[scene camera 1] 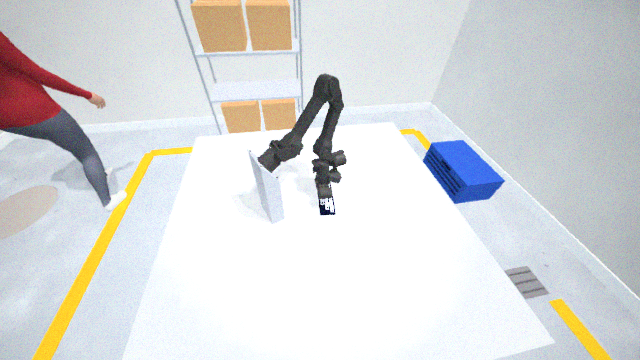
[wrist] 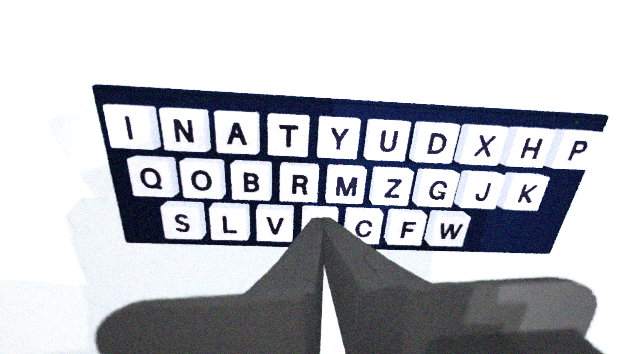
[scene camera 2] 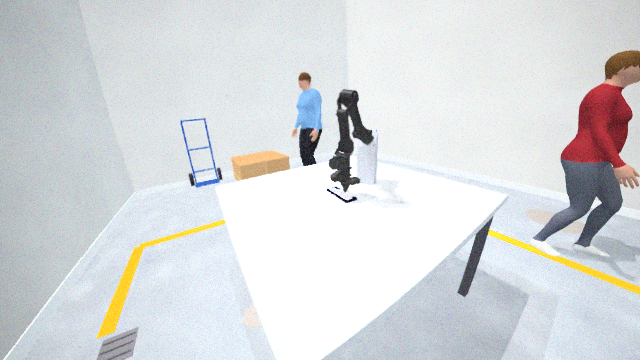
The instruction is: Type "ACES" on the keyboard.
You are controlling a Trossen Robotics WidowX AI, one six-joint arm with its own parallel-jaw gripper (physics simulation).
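Note:
The dark blue keyboard lies on the white table. In the wrist view its white keys stand in three rows. The A key is in the top row, third from the left. The C key is in the bottom row, right of the fingertips. The S key is at the left end of the bottom row. My gripper is shut and empty. Its tips cover most of the key between V and C, whose letter is hidden. Whether they touch it I cannot tell.
A pale upright panel stands by the arm's base. Beyond the table are a blue box, a shelf unit with cartons, a hand truck, a person in red and a person in blue.

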